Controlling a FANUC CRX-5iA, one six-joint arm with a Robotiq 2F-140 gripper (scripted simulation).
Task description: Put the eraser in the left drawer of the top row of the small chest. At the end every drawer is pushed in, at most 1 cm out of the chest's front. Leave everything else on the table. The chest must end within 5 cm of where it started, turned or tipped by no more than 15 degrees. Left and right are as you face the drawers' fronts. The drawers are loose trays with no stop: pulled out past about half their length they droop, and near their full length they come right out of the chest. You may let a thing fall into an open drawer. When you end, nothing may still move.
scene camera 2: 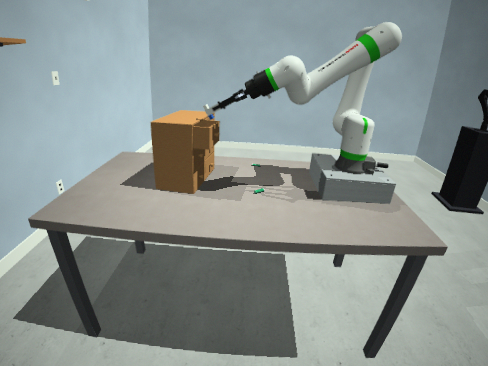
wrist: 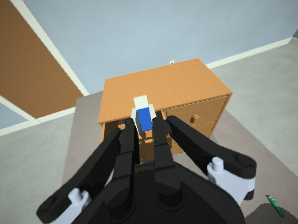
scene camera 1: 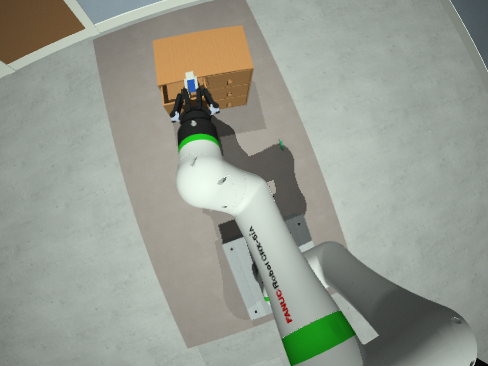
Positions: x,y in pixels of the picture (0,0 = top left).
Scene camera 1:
my gripper: 191,81
small wooden chest: 211,52
